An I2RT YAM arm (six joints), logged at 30 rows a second.
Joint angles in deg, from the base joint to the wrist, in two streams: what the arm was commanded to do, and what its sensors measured. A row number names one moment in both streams.
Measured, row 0: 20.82 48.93 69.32 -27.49 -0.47 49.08
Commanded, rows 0 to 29: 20.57 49.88 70.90 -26.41 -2.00 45.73; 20.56 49.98 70.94 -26.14 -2.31 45.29; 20.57 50.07 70.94 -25.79 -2.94 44.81; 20.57 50.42 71.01 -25.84 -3.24 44.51; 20.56 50.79 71.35 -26.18 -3.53 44.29; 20.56 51.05 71.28 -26.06 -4.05 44.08; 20.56 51.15 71.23 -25.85 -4.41 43.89; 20.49 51.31 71.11 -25.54 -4.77 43.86; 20.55 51.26 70.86 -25.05 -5.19 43.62; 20.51 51.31 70.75 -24.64 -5.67 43.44; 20.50 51.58 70.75 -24.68 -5.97 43.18; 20.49 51.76 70.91 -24.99 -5.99 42.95; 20.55 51.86 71.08 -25.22 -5.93 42.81; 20.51 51.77 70.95 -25.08 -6.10 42.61; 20.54 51.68 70.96 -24.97 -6.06 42.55; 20.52 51.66 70.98 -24.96 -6.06 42.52; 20.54 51.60 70.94 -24.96 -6.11 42.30; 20.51 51.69 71.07 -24.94 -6.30 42.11; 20.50 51.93 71.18 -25.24 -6.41 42.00; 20.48 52.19 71.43 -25.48 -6.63 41.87; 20.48 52.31 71.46 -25.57 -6.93 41.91; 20.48 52.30 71.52 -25.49 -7.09 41.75; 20.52 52.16 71.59 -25.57 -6.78 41.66; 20.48 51.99 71.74 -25.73 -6.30 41.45; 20.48 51.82 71.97 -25.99 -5.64 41.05; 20.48 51.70 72.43 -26.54 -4.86 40.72; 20.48 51.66 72.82 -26.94 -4.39 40.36; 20.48 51.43 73.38 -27.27 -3.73 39.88; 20.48 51.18 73.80 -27.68 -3.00 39.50; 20.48 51.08 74.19 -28.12 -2.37 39.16
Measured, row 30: 20.71 52.12 71.75 -28.91 -4.34 40.97
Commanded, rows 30 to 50: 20.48 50.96 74.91 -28.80 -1.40 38.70; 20.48 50.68 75.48 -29.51 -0.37 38.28; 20.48 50.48 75.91 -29.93 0.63 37.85; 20.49 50.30 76.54 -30.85 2.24 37.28; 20.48 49.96 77.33 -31.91 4.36 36.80; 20.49 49.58 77.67 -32.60 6.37 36.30; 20.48 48.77 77.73 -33.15 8.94 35.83; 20.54 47.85 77.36 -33.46 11.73 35.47; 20.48 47.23 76.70 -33.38 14.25 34.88; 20.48 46.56 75.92 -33.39 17.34 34.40; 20.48 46.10 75.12 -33.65 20.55 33.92; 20.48 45.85 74.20 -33.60 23.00 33.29; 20.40 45.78 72.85 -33.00 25.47 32.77; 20.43 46.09 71.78 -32.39 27.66 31.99; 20.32 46.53 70.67 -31.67 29.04 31.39; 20.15 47.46 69.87 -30.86 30.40 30.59; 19.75 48.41 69.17 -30.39 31.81 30.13; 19.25 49.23 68.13 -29.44 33.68 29.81; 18.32 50.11 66.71 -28.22 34.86 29.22; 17.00 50.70 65.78 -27.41 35.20 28.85; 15.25 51.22 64.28 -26.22 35.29 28.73
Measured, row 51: 17.69 49.32 66.96 -30.24 29.10 31.22
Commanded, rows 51 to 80: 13.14 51.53 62.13 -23.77 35.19 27.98; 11.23 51.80 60.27 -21.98 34.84 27.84; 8.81 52.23 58.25 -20.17 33.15 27.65; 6.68 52.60 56.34 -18.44 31.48 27.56; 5.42 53.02 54.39 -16.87 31.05 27.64; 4.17 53.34 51.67 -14.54 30.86 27.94; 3.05 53.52 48.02 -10.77 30.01 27.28; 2.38 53.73 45.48 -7.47 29.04 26.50; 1.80 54.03 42.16 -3.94 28.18 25.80; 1.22 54.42 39.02 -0.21 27.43 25.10; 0.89 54.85 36.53 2.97 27.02 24.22; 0.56 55.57 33.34 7.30 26.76 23.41; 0.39 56.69 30.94 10.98 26.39 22.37; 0.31 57.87 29.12 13.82 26.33 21.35; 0.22 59.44 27.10 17.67 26.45 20.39; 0.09 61.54 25.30 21.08 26.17 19.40; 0.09 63.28 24.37 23.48 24.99 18.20; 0.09 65.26 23.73 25.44 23.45 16.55; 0.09 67.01 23.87 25.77 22.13 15.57; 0.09 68.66 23.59 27.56 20.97 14.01; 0.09 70.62 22.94 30.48 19.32 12.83; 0.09 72.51 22.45 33.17 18.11 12.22; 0.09 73.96 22.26 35.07 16.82 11.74; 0.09 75.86 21.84 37.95 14.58 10.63; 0.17 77.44 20.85 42.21 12.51 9.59; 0.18 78.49 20.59 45.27 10.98 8.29; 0.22 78.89 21.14 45.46 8.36 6.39; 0.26 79.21 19.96 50.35 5.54 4.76; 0.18 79.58 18.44 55.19 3.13 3.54; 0.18 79.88 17.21 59.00 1.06 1.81
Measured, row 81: 0.25 79.42 19.53 40.56 10.09 8.51
